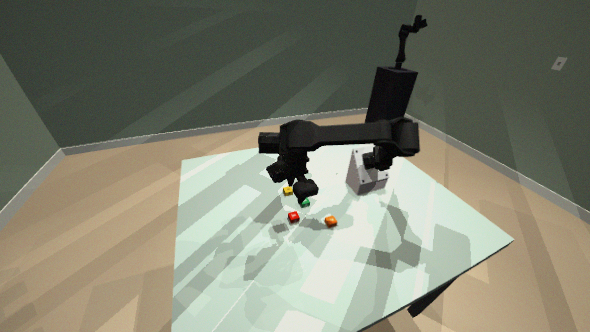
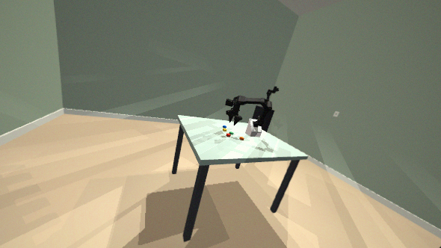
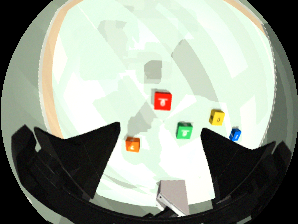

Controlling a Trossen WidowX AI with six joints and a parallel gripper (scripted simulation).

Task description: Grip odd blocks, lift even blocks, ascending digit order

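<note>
The yellow block is 140 mm to the right of my gripper tip, 110 mm below it and 30 mm behind it. Round my gripper tip: green block (110 mm below, 70 mm behind, 60 mm to the right); then red block (110 mm below); then orange block (120 mm behind, 110 mm below, 60 mm to the left).
</note>
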